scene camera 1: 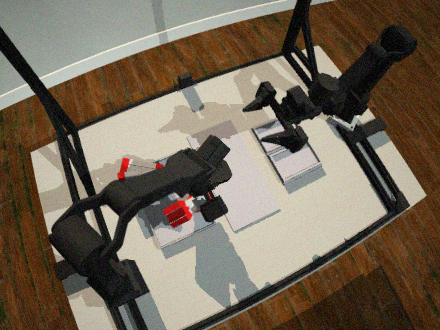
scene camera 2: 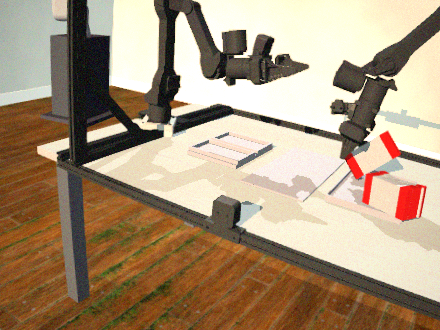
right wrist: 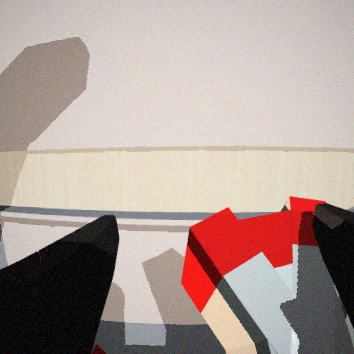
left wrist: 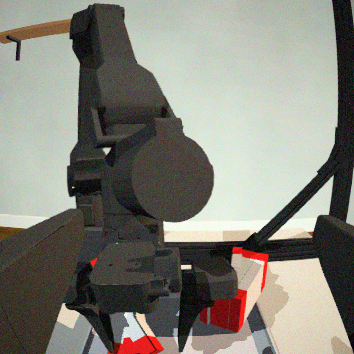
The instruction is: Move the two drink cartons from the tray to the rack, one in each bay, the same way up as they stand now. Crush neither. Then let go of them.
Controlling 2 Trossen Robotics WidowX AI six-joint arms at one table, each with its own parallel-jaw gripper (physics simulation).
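Where they show: left gripper, fingertip midpoint: [scene camera 1: 251,124] [scene camera 2: 302,68] [left wrist: 203,225]; right gripper, fingertip midpoint: [scene camera 2: 344,155] [right wrist: 218,222] [left wrist: 145,351]; left arm's base at its link origin: [scene camera 1: 345,113] [scene camera 2: 158,120]; right arm's base at its link origin: [scene camera 1: 117,284] [left wrist: 90,220].
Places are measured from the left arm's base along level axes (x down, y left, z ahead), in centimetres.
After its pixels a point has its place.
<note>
One red-and-white carton [scene camera 1: 178,213] {y -26.9, x -8.6, z 62.1 cm} [scene camera 2: 374,155] {y -27.7, x -4.2, z 58.4 cm} [left wrist: 137,345] {y -24.9, x -3.1, z 52.3 cm} [right wrist: 240,240] {y -25.0, x -3.1, z 52.2 cm} lies tilted in the tray [scene camera 1: 175,240] {y -25.3, x 3.0, z 67.7 cm} [scene camera 2: 345,202] {y -42.6, x 2.4, z 48.0 cm}. The other carton [scene camera 1: 125,168] {y -47.8, x -5.0, z 59.8 cm} [scene camera 2: 411,202] {y -49.8, x -2.1, z 59.7 cm} [left wrist: 225,312] {y -39.2, x -0.4, z 54.5 cm} lies on its long side at the tray's far side in scene camera 1, partly hidden by the right arm. My right gripper [scene camera 2: 346,151] {y -25.4, x -2.6, z 51.4 cm} [right wrist: 218,222] {y -25.4, x -2.6, z 51.4 cm} is open, low beside the tilted carton, which shows toward the right finger in its wrist view. My left gripper [scene camera 1: 254,124] {y -22.0, x -23.0, z 37.9 cm} [scene camera 2: 306,66] {y -22.0, x -23.0, z 37.9 cm} [left wrist: 203,225] {y -22.0, x -23.0, z 37.9 cm} is open and empty, high above the table near the two-bay rack [scene camera 1: 302,176] {y -3.4, x 2.7, z 29.3 cm} [scene camera 2: 215,158] {y -22.3, x 2.5, z 18.6 cm}.
A flat pale panel [scene camera 1: 250,195] [scene camera 2: 300,170] lies between tray and rack. A small black block [scene camera 1: 185,80] {y -53.9, x -0.9, z 22.3 cm} [scene camera 2: 226,211] {y -56.2, x -0.2, z 21.3 cm} is fixed at the table's edge. Black frame posts [scene camera 1: 77,155] {y -67.5, x 1.3, z 64.6 cm} [scene camera 2: 77,75] {y -32.4, x -18.5, z -14.4 cm} stand at the table's sides.
</note>
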